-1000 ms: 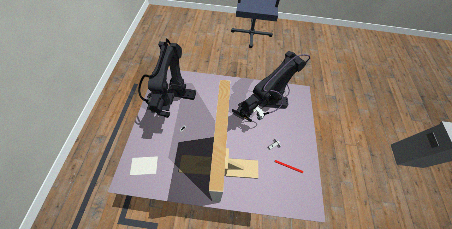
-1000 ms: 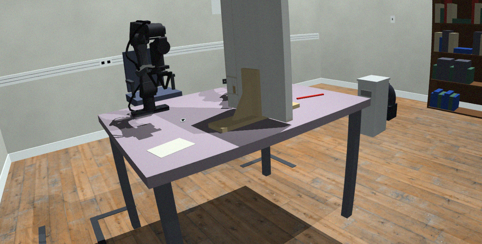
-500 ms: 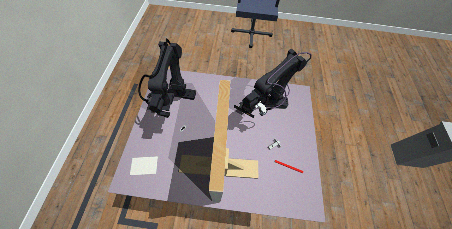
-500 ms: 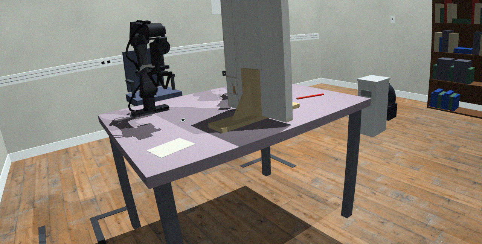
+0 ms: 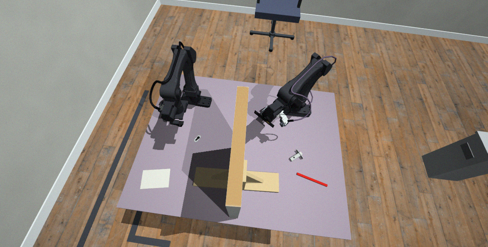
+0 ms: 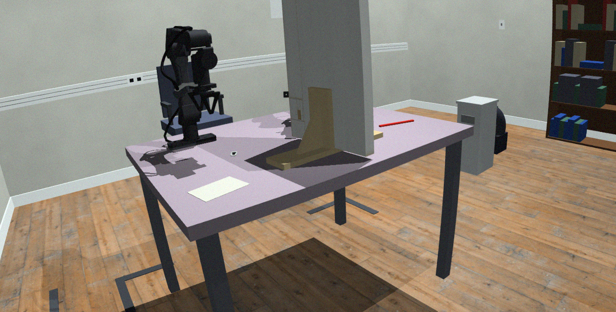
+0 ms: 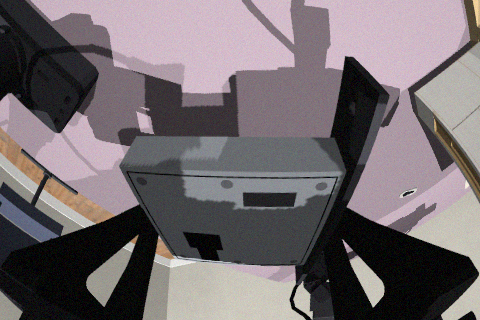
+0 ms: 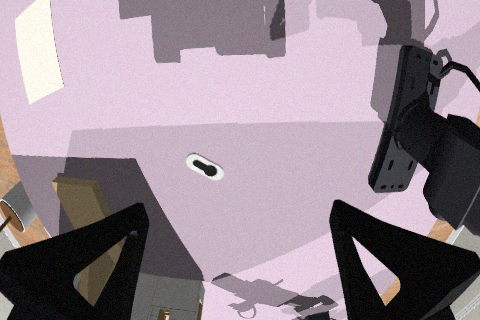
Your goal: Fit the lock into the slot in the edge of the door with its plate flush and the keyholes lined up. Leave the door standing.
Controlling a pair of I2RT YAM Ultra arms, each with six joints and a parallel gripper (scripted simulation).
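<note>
The lock lies 47 cm to the left of my right hand, 9 cm behind it and 2 cm below it. From my right hand the other things lie so: white sheet 30 cm ahead, 17 cm below, 11 cm to the right; then cylinder piece 67 cm to the left, 16 cm below, 9 cm ahead; then keyhole plate 17 cm below, 7 cm to the left, 4 cm ahead.
</note>
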